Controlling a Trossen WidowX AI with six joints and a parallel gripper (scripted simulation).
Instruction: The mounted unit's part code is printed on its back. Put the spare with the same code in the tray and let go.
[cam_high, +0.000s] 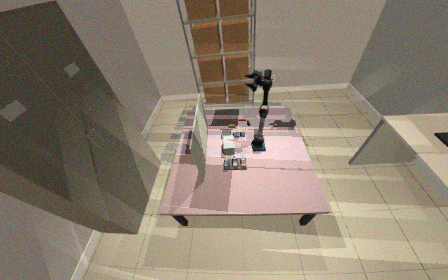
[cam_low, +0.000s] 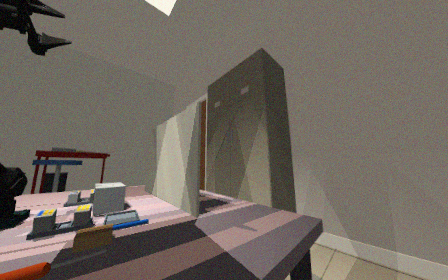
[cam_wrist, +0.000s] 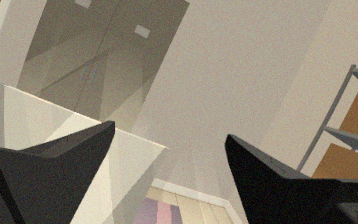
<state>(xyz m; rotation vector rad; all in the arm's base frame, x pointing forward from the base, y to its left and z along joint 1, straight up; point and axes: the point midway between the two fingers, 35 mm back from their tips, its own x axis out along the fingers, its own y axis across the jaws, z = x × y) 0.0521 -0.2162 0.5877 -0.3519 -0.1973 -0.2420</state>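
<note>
The grey spare block is 27 cm ahead of my gripper tip, 40 cm to the left of it and 58 cm below it. Also, from my gripper tip: grey tray 21 cm ahead, 2 cm to the right, 61 cm below; grey upright panel 45 cm ahead, 15 cm to the left, 39 cm below; brown block 12 cm ahead, 14 cm to the right, 60 cm below.
</note>
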